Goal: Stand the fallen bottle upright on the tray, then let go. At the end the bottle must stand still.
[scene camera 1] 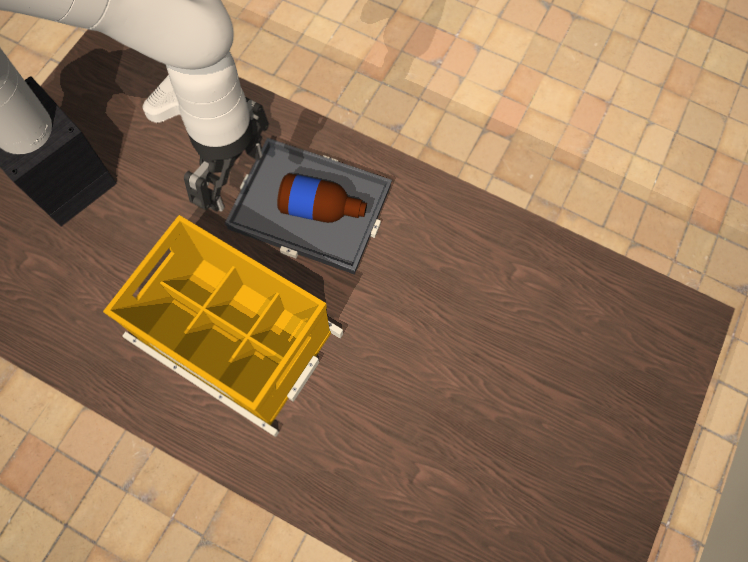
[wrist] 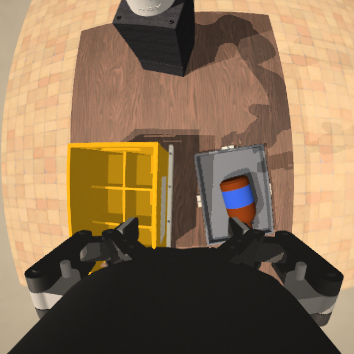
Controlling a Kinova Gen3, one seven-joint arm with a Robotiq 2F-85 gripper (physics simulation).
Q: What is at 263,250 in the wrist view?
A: My gripper.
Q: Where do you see a grey tray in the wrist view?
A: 212,167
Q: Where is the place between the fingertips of my gripper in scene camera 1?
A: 236,180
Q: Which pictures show the grey tray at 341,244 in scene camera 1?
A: Scene camera 1 and the wrist view: all of them.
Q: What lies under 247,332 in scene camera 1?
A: A yellow crate.
